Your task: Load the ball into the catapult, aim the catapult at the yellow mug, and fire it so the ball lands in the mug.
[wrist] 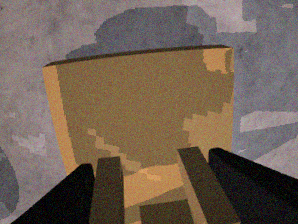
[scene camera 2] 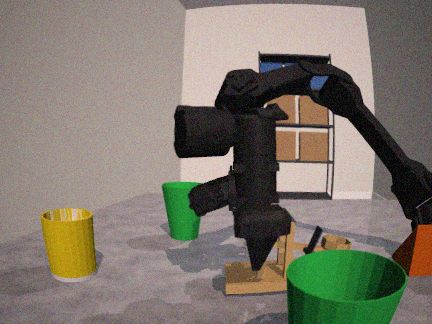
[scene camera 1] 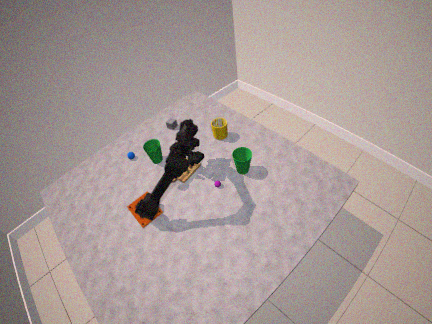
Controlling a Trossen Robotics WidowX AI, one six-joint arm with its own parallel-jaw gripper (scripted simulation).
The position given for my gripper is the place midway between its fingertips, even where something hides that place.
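Note:
Scene camera 2: my gripper (scene camera 2: 254, 263), wooden catapult (scene camera 2: 239, 277), green cup (scene camera 2: 184, 225), yellow mug (scene camera 2: 68, 233). Wrist view: my gripper (wrist: 151, 166), wooden catapult (wrist: 146, 119). Yellow mug out of frame in the wrist view.

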